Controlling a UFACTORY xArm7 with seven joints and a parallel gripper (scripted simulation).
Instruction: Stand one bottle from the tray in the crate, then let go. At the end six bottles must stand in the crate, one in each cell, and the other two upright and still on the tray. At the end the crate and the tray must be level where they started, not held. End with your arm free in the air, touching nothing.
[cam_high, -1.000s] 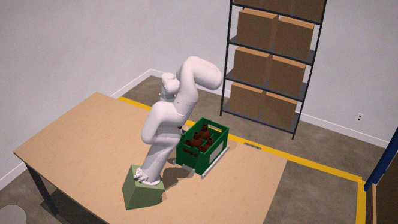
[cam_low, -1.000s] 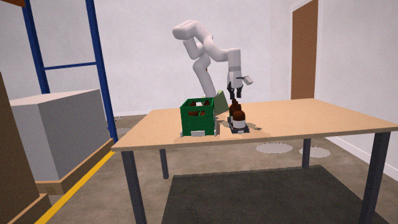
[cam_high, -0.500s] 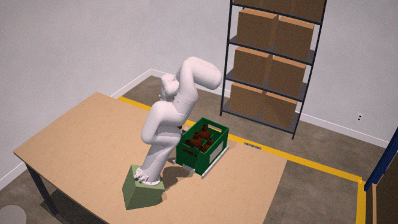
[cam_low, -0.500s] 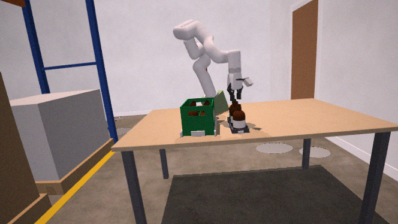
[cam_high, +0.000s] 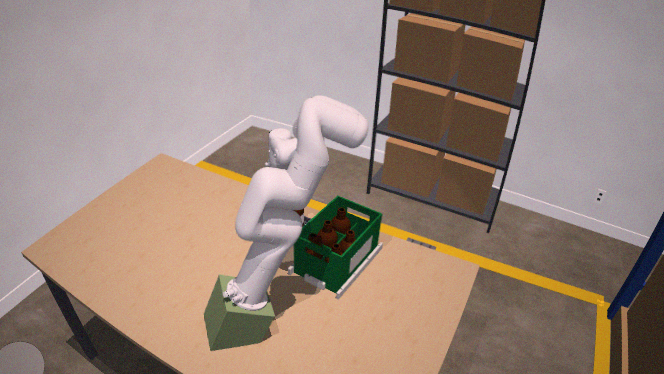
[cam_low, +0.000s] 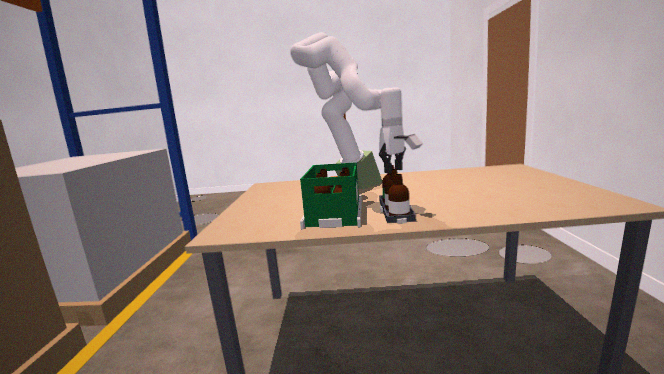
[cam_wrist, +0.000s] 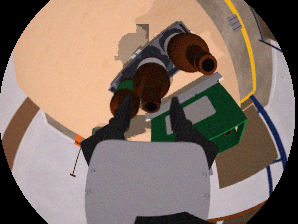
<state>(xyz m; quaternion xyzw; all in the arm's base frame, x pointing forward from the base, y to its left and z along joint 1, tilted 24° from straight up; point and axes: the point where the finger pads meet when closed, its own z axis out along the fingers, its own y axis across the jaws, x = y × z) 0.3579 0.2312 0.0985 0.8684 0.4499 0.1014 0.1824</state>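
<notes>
My hand is 16 cm above the dark tray. Also, from my hand: green crate 3 cm ahead, 23 cm to the right, 9 cm below.
</notes>
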